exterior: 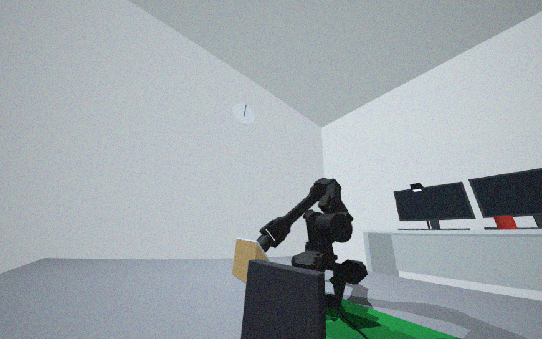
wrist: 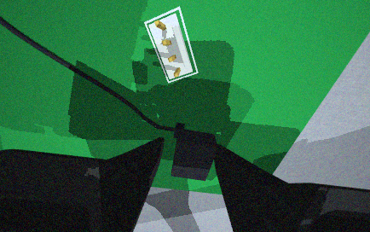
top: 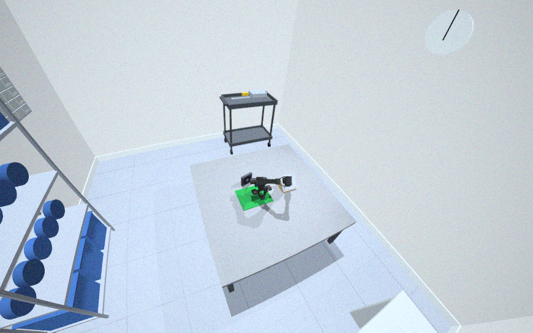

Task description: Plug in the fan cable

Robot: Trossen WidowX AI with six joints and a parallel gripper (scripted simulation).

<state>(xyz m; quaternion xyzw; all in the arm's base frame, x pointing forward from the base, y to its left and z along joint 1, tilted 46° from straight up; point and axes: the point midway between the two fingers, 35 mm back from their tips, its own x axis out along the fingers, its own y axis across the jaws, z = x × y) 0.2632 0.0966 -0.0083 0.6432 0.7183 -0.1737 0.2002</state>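
Right now the green board is 7 cm ahead of my gripper tip, 4 cm to the right of it and 3 cm below it. Round my gripper tip: black fan 9 cm ahead, 21 cm to the right, 5 cm above; dark plug 1 cm to the left.
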